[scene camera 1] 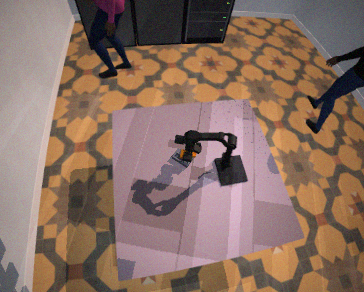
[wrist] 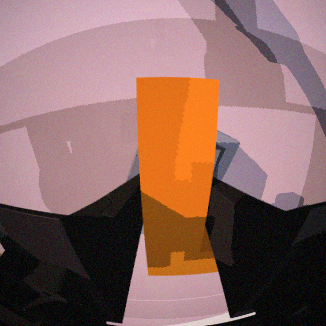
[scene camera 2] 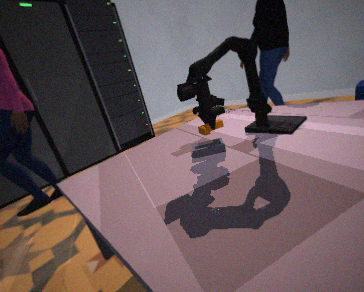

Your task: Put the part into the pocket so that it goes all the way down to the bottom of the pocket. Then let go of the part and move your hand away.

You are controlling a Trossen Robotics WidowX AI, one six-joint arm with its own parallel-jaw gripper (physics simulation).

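Places are measured from the arm's base along level axes (x ahead, y left, z up), in centimetres.
Pixels of known places: gripper, fingertip midpoint: (scene camera 1: 188, 154) (wrist: 171, 180) (scene camera 2: 211, 128); arm's base, origin of the base link: (scene camera 1: 224, 163) (scene camera 2: 261, 123).
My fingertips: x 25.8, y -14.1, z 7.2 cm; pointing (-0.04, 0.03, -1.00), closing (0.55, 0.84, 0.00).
Note:
For each thing: its top centre in the pictures, then the offset to it from my fingertips. Level surfaces: height alone.
- orange bar, middle of its top: (wrist: 207, 209) (scene camera 2: 211, 123) (scene camera 1: 188, 154) dx +1.0, dy +1.1, dz +2.7 cm
- grey block with the pocket, middle of its top: (wrist: 170, 188) (scene camera 2: 207, 144) (scene camera 1: 182, 156) dx +3.4, dy -1.8, dz -5.9 cm
- pink table top, its level: dz -9.5 cm
The part, an orange bar (scene camera 1: 183, 154) (scene camera 2: 204, 129) (wrist: 167, 130), is held crosswise, with its ends sticking out on both sides of the fingers in scene camera 2. My gripper (scene camera 1: 188, 156) (scene camera 2: 212, 127) (wrist: 171, 180) is shut on it, one dark finger on each side in the wrist view. The grey block with the pocket (scene camera 1: 178, 160) (scene camera 2: 209, 148) (wrist: 228, 149) lies on the table. The part hangs above the block, with a gap between them in scene camera 2. In the wrist view the part covers the block's middle, including most of the pocket.
The arm's square black base (scene camera 1: 231, 171) (scene camera 2: 276, 124) stands on the pink table top (scene camera 1: 210, 250) (scene camera 2: 125, 200), beside the block. The arm's shadow falls across the table. Dark cabinets (scene camera 1: 160, 22) (scene camera 2: 45, 75) and two people stand beyond the table.

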